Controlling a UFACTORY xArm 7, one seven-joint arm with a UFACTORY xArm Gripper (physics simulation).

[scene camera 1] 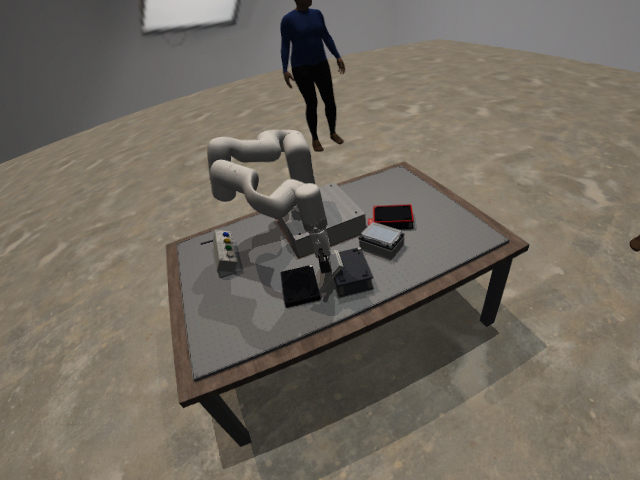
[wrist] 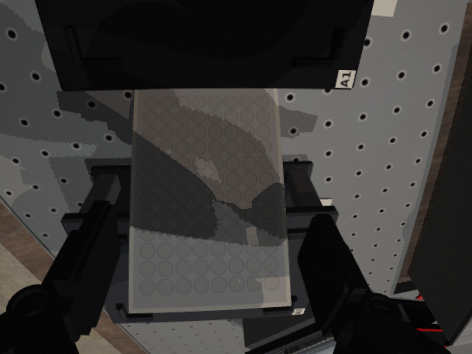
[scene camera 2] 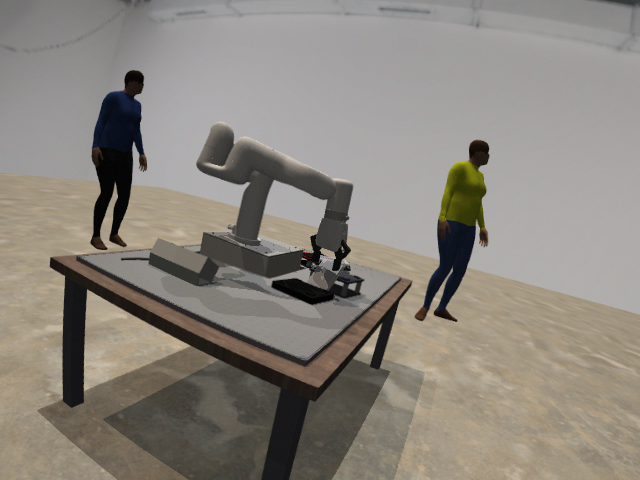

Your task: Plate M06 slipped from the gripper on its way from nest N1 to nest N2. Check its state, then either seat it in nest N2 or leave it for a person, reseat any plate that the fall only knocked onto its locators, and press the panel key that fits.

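Places are measured from the arm's base along level axes (x ahead, y left, z up), in metres.
Pixels of known places: gripper, fingertip midpoint: (scene camera 1: 325, 262) (wrist: 214, 231) (scene camera 2: 325, 266); arm's base, origin of the base link: (scene camera 2: 245, 238).
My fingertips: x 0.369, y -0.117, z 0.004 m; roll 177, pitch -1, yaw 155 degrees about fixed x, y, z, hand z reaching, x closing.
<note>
Ahead of a thing's pixels: the offset from my fingertips to its middle. "*": to the spot under its first point.
Plate M06 {dx +0.004, dy +0.003, dz -0.035 m} (scene camera 1: 337, 261) (scene camera 2: 322, 276) (wrist: 210, 274) is a clear well plate. It leans tilted against the raised black nest {dx +0.032, dy +0.074, dz -0.055 m} (scene camera 1: 354, 273) (scene camera 2: 350, 283) (wrist: 300, 182), with one edge down beside the flat black nest {dx -0.031, dy -0.099, dz -0.073 m} (scene camera 1: 300, 286) (scene camera 2: 301, 290), which shows in the wrist view (wrist: 234, 42) with an A1 label. A pale jagged patch sits near the plate's middle; I cannot tell damage from light. My gripper (scene camera 1: 324, 265) (scene camera 2: 329, 255) (wrist: 214, 231) is open and empty, low over the plate, one finger on each long side. The key panel {dx -0.371, dy -0.282, dz -0.045 m} (scene camera 1: 227, 248) (scene camera 2: 182, 261) stands at the table's left.
A third nest with a clear plate {* dx -0.018, dy +0.246, dz -0.015 m} (scene camera 1: 381, 235) and a red-rimmed tray {dx -0.142, dy +0.395, dz -0.064 m} (scene camera 1: 392, 214) lie to the right. The arm's base block (scene camera 1: 339, 214) is behind. The table edge (scene camera 1: 366, 311) is near. A person in blue (scene camera 1: 309, 62) (scene camera 2: 118, 129) and one in yellow-green (scene camera 2: 461, 205) stand nearby.
</note>
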